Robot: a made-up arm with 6 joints. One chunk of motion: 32 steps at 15 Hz.
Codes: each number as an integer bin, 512 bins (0 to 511) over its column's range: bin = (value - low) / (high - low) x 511, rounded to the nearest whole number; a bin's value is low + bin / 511 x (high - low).
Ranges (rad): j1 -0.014..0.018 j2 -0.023..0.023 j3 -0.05..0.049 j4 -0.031..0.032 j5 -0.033..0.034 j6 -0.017..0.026
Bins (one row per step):
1: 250 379 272 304 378 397
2: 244 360 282 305 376 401
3: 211 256 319 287 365 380
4: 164 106 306 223 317 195
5: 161 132 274 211 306 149
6: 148 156 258 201 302 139
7: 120 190 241 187 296 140
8: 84 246 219 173 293 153
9: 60 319 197 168 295 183
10: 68 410 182 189 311 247
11: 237 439 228 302 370 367
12: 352 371 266 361 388 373
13: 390 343 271 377 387 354
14: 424 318 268 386 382 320
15: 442 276 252 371 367 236
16: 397 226 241 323 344 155
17: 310 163 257 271 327 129
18: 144 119 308 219 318 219
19: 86 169 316 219 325 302
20: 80 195 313 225 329 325
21: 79 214 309 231 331 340
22: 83 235 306 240 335 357
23: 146 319 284 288 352 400
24: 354 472 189 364 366 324
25: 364 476 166 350 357 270
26: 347 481 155 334 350 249
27: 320 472 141 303 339 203
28: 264 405 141 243 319 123
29: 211 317 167 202 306 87
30: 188 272 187 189 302 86
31: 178 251 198 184 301 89
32: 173 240 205 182 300 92
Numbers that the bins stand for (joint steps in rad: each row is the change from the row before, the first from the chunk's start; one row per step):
1: 0.00166 0.01112 0.00270 0.00648 0.01656 0.01641
2: 0.00128 0.00941 0.00463 0.00660 0.01630 0.01674
3: -0.00079 0.00005 0.01180 0.00438 0.01486 0.01498
4: -0.00373 -0.01346 0.00928 -0.00351 0.00856 -0.00059
5: -0.00392 -0.01112 0.00308 -0.00499 0.00712 -0.00446
6: -0.00473 -0.00896 -0.00002 -0.00622 0.00660 -0.00530
7: -0.00649 -0.00590 -0.00331 -0.00795 0.00581 -0.00522
8: -0.00874 -0.00086 -0.00757 -0.00967 0.00542 -0.00413
9: -0.01024 0.00572 -0.01183 -0.01029 0.00568 -0.00160
10: -0.00974 0.01391 -0.01474 -0.00770 0.00778 0.00378
11: 0.00084 0.01652 -0.00583 0.00623 0.01551 0.01388
12: 0.00804 0.01040 0.00153 0.01351 0.01787 0.01439
13: 0.01042 0.00788 0.00250 0.01548 0.01774 0.01279
14: 0.01255 0.00563 0.00192 0.01659 0.01709 0.00993
15: 0.01368 0.00185 -0.00118 0.01474 0.01512 0.00286
16: 0.01086 -0.00266 -0.00331 0.00882 0.01210 -0.00396
17: 0.00541 -0.00833 -0.00021 0.00241 0.00987 -0.00614
18: -0.00498 -0.01229 0.00967 -0.00400 0.00869 0.00143
19: -0.00861 -0.00779 0.01122 -0.00400 0.00961 0.00841
20: -0.00899 -0.00545 0.01064 -0.00326 0.01014 0.01035
21: -0.00905 -0.00374 0.00986 -0.00252 0.01040 0.01161
22: -0.00880 -0.00185 0.00928 -0.00141 0.01092 0.01304
23: -0.00486 0.00572 0.00502 0.00451 0.01315 0.01666
24: 0.00817 0.01949 -0.01338 0.01388 0.01499 0.01026
25: 0.00879 0.01985 -0.01784 0.01215 0.01381 0.00572
26: 0.00773 0.02030 -0.01997 0.01018 0.01289 0.00395
27: 0.00604 0.01949 -0.02268 0.00636 0.01145 0.00008
28: 0.00253 0.01346 -0.02268 -0.00104 0.00883 -0.00665
29: -0.00079 0.00554 -0.01765 -0.00610 0.00712 -0.00968
30: -0.00223 0.00149 -0.01377 -0.00770 0.00660 -0.00976
31: -0.00285 -0.00041 -0.01164 -0.00832 0.00647 -0.00951
32: -0.00317 -0.00140 -0.01028 -0.00856 0.00633 -0.00926

